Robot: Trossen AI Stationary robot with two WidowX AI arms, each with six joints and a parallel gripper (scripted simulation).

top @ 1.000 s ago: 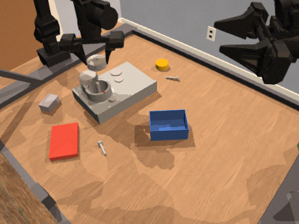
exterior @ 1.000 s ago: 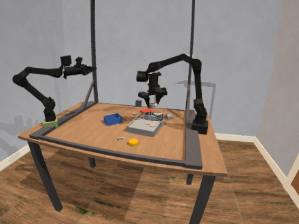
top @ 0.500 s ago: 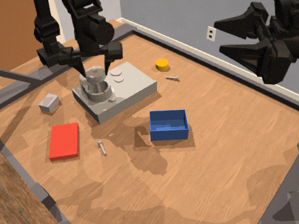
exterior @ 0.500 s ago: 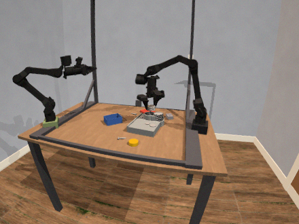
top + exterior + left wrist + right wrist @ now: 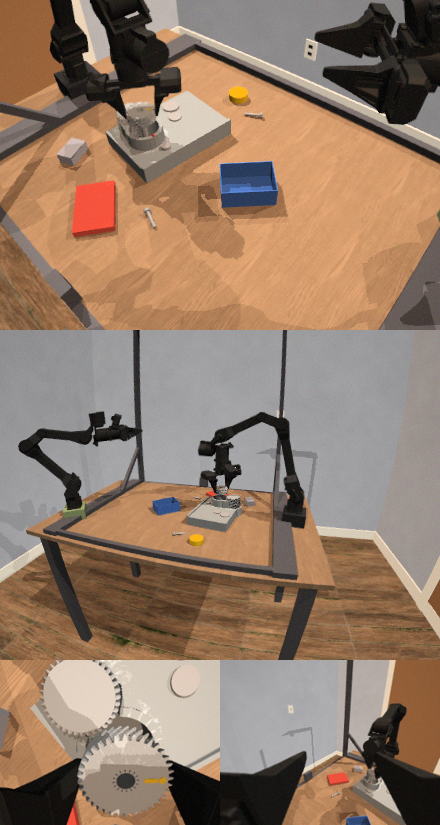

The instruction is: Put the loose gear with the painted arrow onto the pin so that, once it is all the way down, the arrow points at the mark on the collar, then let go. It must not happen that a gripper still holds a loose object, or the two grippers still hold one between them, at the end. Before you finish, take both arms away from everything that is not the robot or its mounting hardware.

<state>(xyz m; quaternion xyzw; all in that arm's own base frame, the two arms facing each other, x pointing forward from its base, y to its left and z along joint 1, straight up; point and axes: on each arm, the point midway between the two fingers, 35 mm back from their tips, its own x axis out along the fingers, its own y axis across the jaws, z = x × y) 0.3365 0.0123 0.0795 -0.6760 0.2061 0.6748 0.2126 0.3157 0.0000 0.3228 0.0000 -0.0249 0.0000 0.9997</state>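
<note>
Now: the gear with painted arrow 30 mm below my left hand. Also, from my left hand: small grey block: 150 mm to the left, 120 mm below, 100 mm behind; then red flat block: 190 mm behind, 130 mm below, 10 mm to the right; then blue bin: 260 mm to the right, 120 mm below.
</note>
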